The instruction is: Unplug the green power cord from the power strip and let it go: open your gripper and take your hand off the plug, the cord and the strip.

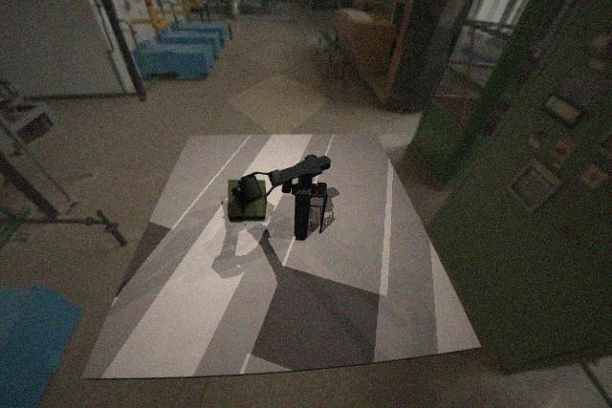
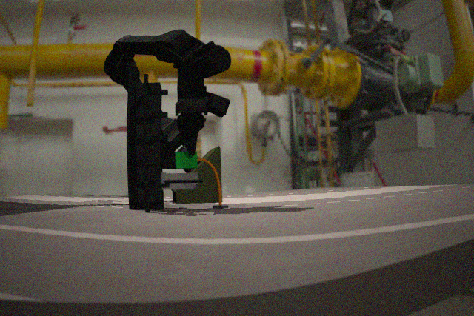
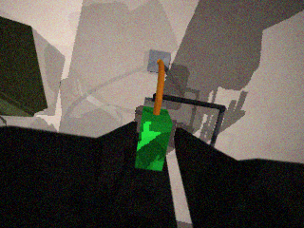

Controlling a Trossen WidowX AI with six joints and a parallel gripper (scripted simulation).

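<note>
Right now the green plug is 3 cm to the right of my gripper tip and 1 cm behind it.
</note>
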